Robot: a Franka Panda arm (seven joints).
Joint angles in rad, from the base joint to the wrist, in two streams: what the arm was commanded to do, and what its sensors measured. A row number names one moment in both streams.
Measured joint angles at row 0:
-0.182, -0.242, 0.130, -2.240, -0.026, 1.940, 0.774
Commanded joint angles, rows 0 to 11:
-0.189, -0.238, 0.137, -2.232, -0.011, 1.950, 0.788
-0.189, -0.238, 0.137, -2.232, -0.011, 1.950, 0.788
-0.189, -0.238, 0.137, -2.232, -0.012, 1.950, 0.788
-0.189, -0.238, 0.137, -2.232, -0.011, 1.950, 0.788
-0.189, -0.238, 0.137, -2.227, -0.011, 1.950, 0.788
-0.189, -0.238, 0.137, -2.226, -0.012, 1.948, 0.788
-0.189, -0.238, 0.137, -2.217, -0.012, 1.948, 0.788
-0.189, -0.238, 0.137, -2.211, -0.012, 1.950, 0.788
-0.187, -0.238, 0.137, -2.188, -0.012, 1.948, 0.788
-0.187, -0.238, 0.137, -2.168, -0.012, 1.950, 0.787
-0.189, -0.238, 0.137, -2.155, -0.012, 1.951, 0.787
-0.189, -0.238, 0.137, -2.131, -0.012, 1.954, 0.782
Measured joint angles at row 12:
-0.182, -0.241, 0.130, -2.202, -0.026, 1.952, 0.774
